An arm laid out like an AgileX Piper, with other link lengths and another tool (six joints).
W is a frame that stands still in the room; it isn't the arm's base.
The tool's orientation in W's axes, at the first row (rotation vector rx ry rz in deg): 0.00, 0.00, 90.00
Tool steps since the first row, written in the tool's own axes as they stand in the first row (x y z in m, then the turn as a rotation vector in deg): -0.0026, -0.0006, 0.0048, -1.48, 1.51, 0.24; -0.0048, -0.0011, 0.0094, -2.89, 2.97, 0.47; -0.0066, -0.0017, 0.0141, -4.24, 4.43, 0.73; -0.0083, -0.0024, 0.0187, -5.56, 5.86, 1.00
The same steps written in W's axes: 0.0006, -0.0026, 0.0048, -1.51, -1.48, 0.24; 0.0011, -0.0048, 0.0094, -2.97, -2.89, 0.47; 0.0017, -0.0066, 0.0141, -4.43, -4.24, 0.73; 0.0024, -0.0083, 0.0187, -5.86, -5.56, 1.00
